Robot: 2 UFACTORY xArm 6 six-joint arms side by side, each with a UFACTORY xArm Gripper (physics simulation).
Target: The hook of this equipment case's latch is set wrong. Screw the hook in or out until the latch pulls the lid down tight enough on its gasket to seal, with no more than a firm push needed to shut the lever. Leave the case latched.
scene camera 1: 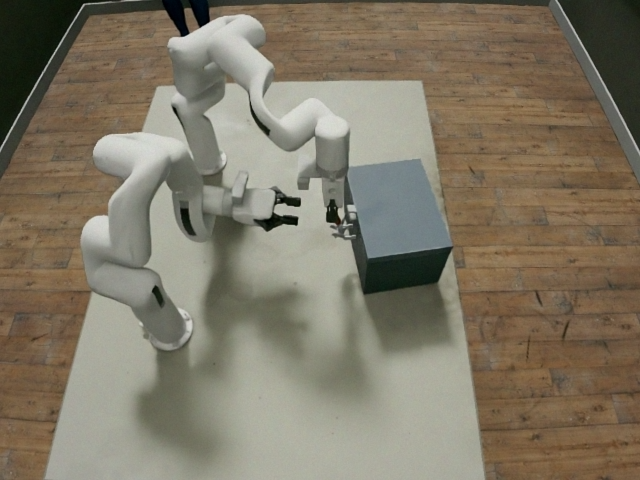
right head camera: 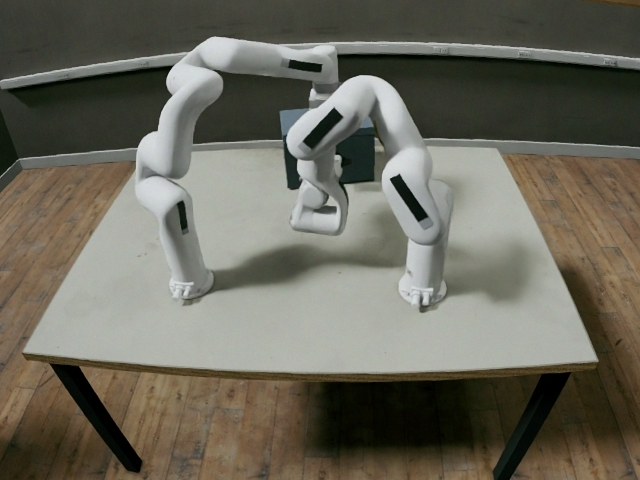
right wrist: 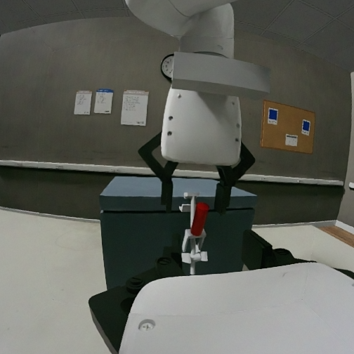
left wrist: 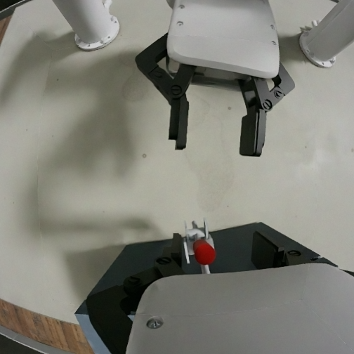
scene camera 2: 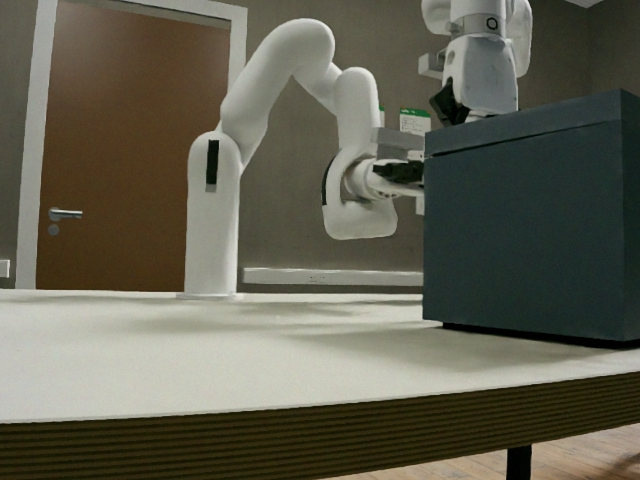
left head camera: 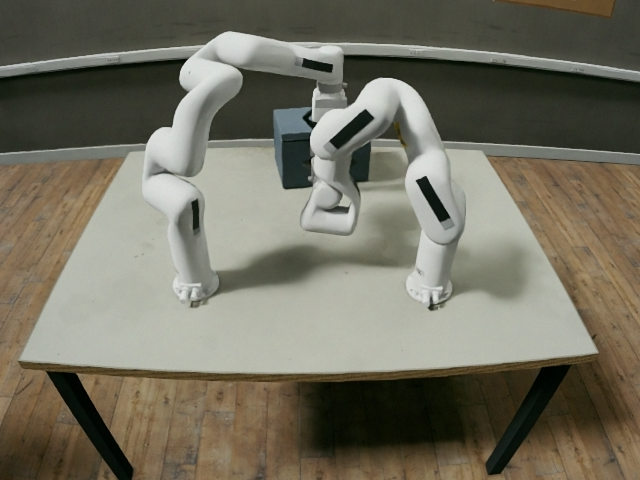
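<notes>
The blue-grey case stands with its lid down. On its front is the pale latch. The lever's red grip points up and leans outward. Whether the hook bears on the lid's catch is unclear. My left gripper points down at the lid's front edge, open, its fingers on either side of the latch's upper part. My right gripper is open and level, facing the latch from a distance.
The case stands near the edge of the pale table. The right arm reaches across in front of the case, hiding the latch in both head camera views. The left forearm hangs above the case's front.
</notes>
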